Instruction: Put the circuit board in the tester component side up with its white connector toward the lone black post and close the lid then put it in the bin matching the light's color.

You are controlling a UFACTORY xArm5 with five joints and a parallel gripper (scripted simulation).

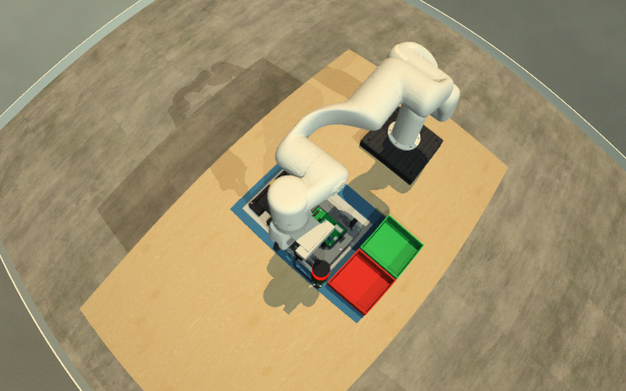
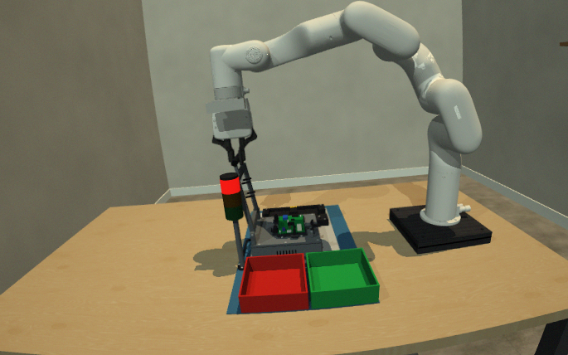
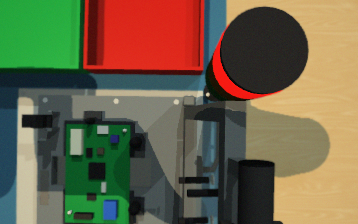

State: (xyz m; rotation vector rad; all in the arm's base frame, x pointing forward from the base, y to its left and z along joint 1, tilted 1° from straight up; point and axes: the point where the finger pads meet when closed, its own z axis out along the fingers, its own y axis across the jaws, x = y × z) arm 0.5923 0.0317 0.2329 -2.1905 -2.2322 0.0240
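Right now the green circuit board is 130 mm behind my hand and 200 mm below it. Also, from my hand: green bin: 240 mm behind, 200 mm to the left, 260 mm below; tester lid: 10 mm behind, 90 mm below; red bin: 90 mm behind, 200 mm to the left, 260 mm below.
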